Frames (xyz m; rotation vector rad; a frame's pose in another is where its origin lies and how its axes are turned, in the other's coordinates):
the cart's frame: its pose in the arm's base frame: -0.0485 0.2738 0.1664 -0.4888 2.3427 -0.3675
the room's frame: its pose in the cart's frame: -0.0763 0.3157 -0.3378 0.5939 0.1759 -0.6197
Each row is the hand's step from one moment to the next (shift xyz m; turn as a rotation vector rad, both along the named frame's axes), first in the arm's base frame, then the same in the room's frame.
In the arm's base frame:
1: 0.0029 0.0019 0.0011 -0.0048 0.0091 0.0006
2: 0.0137 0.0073 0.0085 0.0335 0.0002 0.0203
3: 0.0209 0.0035 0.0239 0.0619 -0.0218 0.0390
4: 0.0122 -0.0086 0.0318 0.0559 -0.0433 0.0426
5: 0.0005 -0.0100 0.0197 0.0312 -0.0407 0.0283
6: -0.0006 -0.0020 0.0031 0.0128 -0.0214 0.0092
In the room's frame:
1: -0.0034 -0.0012 0.0006 -0.0038 0.0029 -0.0091
2: -0.0149 -0.0093 0.0025 -0.0230 -0.0269 0.0169
3: -0.0174 -0.0264 0.0046 -0.0258 -0.0568 0.0440
4: -0.0029 -0.0349 0.0028 -0.0058 -0.0644 0.0513
5: 0.0063 -0.0212 -0.0005 0.0090 -0.0445 0.0370
6: 0.0018 -0.0033 -0.0003 0.0074 -0.0172 0.0189

